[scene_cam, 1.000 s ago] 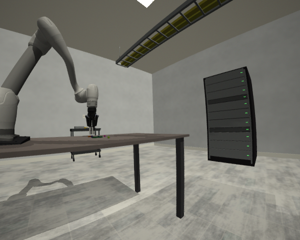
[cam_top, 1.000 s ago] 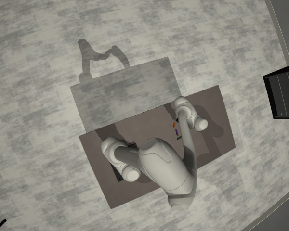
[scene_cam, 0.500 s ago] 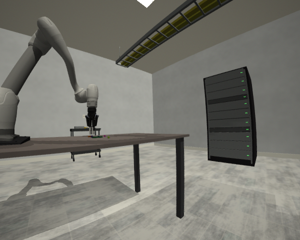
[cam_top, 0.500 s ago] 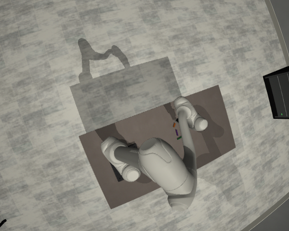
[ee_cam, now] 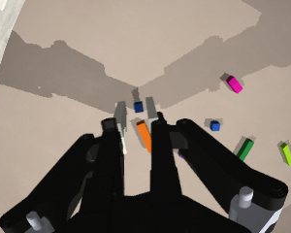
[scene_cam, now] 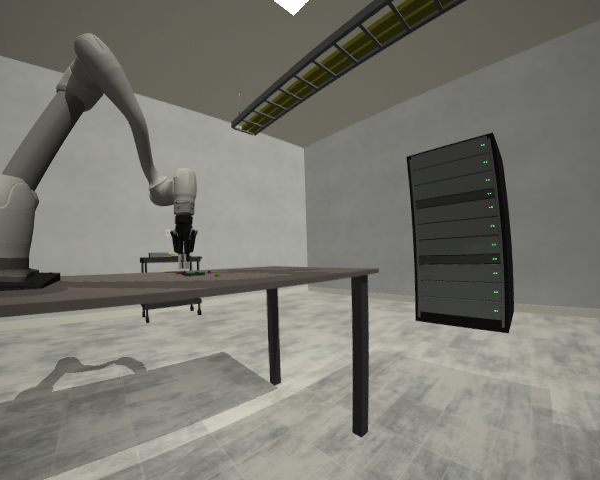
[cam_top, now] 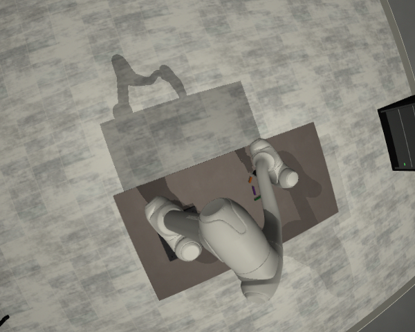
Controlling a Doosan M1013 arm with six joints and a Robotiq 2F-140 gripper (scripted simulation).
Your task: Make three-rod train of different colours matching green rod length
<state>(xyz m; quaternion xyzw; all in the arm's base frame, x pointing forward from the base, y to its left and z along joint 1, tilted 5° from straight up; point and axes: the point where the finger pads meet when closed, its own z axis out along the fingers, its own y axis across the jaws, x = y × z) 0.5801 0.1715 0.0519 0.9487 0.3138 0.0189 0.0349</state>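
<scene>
Right now the orange rod is 3 cm behind my hand, 3 cm to the right of it and 5 cm below it. From my hand the other things lie so: magenta rod (8 cm ahead, 9 cm to the right, 5 cm below); then purple rod (3 cm behind, 11 cm to the right, 5 cm below); then green rod (1 cm behind, 17 cm to the right, 5 cm below).
</scene>
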